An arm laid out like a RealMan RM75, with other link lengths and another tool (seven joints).
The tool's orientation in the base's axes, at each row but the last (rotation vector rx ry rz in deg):
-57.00 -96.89 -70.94
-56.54 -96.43 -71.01
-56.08 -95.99 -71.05
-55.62 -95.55 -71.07
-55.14 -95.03 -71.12
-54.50 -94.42 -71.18
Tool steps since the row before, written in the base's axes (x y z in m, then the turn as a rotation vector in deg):
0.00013 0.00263 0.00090 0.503 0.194 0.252
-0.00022 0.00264 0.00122 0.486 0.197 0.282
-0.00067 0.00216 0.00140 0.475 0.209 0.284
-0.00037 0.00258 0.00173 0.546 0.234 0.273
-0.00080 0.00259 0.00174 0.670 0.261 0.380
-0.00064 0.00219 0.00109 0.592 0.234 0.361
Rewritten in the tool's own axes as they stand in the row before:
0.00113 0.00098 0.00234 0.070 0.588 0.062
0.00153 0.00077 0.00236 0.105 0.583 0.062
0.00179 0.00032 0.00194 0.112 0.576 0.075
0.00201 0.00080 0.00226 0.079 0.643 0.089
0.00215 0.00041 0.00236 0.136 0.798 0.076
0.00142 0.00026 0.00207 0.144 0.714 0.067

